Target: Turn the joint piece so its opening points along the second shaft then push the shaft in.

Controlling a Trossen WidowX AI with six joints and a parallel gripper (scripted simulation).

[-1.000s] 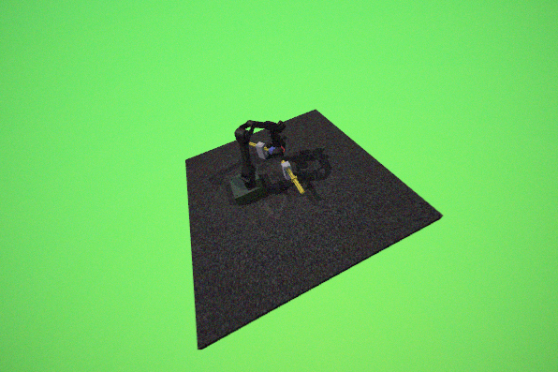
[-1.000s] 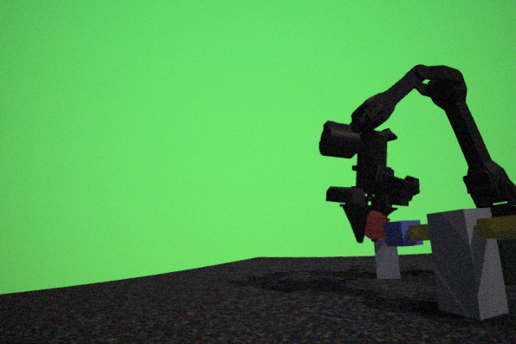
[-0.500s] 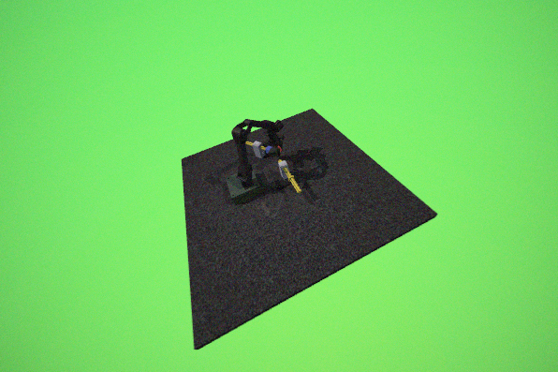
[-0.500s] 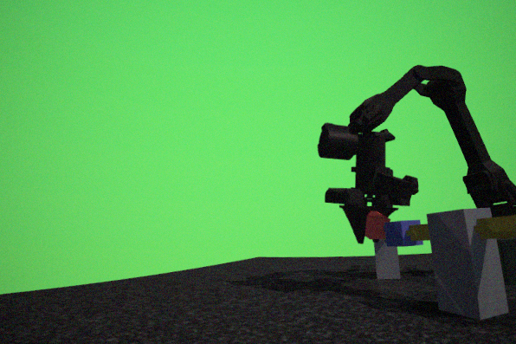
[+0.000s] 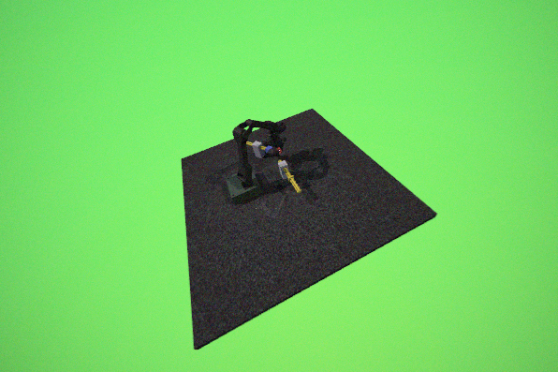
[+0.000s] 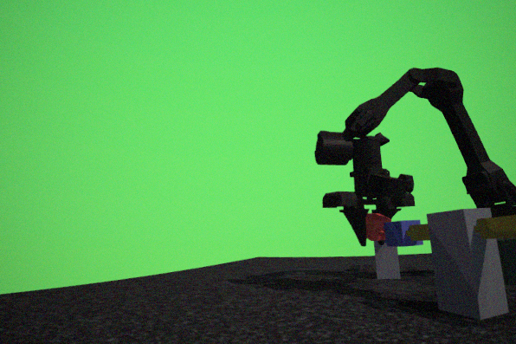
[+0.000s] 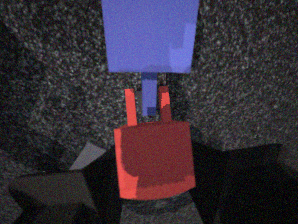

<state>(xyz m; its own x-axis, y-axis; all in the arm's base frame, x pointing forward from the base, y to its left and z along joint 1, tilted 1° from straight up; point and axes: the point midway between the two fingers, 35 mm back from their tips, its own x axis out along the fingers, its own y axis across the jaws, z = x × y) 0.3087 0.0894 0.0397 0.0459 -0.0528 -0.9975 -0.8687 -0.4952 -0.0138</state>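
The red joint piece lies 10 mm behind my gripper tip, 20 mm to the left of it and 30 mm above it.
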